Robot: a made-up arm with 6 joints.
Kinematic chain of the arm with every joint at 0, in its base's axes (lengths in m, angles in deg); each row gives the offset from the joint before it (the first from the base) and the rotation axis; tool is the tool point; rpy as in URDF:
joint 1: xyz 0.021 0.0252 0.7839 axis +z
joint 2: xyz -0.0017 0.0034 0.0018 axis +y
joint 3: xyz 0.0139 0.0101 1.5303 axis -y
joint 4: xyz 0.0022 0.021 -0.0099 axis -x
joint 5: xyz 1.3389 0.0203 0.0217 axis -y
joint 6: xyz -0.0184 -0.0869 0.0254 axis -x
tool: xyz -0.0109 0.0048 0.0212 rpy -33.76 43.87 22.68
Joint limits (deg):
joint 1: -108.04..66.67
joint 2: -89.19..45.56
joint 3: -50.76..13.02
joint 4: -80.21..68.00
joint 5: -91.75..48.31
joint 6: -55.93..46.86
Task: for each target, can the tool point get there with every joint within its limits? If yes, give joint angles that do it. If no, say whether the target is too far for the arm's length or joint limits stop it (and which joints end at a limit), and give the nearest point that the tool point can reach.
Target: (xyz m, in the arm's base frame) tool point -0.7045 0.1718 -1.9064
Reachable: no: joint limits stop it (at a limit: joint 1, joint 2, joint 3, joint 5) | nearest point -0.2869 -0.8052 0.4744 | short by 2.607 m
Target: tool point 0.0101 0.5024 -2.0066
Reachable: no: joint limits stop it (at a limit: joint 1, joint 2, joint 3, joint 4, joint 5) | nearest point 0.3932 0.8230 0.4741 | short by 2.530 m
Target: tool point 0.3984 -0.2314 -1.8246
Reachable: no: joint limits stop it (at a limit: joint 2, joint 3, joint 4, joint 5) | nearest point 0.7487 -0.4696 0.4742 | short by 2.337 m
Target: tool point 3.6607 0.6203 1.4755
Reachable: no: too far | nearest point 2.2965 0.3972 1.2171 | short by 1.406 m
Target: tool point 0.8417 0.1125 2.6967
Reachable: yes | joints 5.02 -15.65 0.70 33.62 18.15 2.65
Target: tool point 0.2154 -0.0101 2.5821
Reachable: yes | joints -6.21 -38.89 -14.32 29.20 33.60 -47.04
